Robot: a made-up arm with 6 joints.
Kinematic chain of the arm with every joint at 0, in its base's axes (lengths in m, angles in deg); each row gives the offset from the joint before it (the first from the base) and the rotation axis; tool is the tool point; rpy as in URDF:
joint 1: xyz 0 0 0.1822 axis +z
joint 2: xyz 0 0 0 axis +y
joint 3: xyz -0.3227 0 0.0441 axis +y
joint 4: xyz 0.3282 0 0.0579 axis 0.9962 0 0.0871
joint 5: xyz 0 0 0 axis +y
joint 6: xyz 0.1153 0 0.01 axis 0.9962 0 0.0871
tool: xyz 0 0 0 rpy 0 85 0
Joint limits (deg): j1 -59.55..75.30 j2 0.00..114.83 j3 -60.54..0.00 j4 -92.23..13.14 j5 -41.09..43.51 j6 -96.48..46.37
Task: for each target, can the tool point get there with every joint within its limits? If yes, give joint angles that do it. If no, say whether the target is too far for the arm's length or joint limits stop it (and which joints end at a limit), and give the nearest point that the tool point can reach.
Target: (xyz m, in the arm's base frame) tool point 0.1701 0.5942 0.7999
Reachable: no: too far | nearest point 0.1030 0.3599 0.5563 | short by 0.345 m
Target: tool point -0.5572 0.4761 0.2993
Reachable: no: joint limits stop it (at a limit: joint 1, joint 5) | nearest point 0.0075 0.3280 0.2993 | short by 0.584 m
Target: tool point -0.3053 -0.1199 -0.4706
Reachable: no: joint limits stop it (at a limit: joint 1, joint 2, joint 4) | nearest point -0.0098 -0.0893 0.0334 | short by 0.585 m
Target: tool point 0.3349 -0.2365 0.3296
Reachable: yes | joints -37.51 82.02 -48.15 -51.14 -10.45 -56.57
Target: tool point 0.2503 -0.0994 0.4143
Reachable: yes | joints -8.05 52.26 -39.03 -74.20 34.65 -37.94
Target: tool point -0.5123 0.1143 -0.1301
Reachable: no: joint limits stop it (at a limit: joint 1, joint 2, joint 3, joint 5) | nearest point -0.0586 0.0762 0.0529 | short by 0.491 m
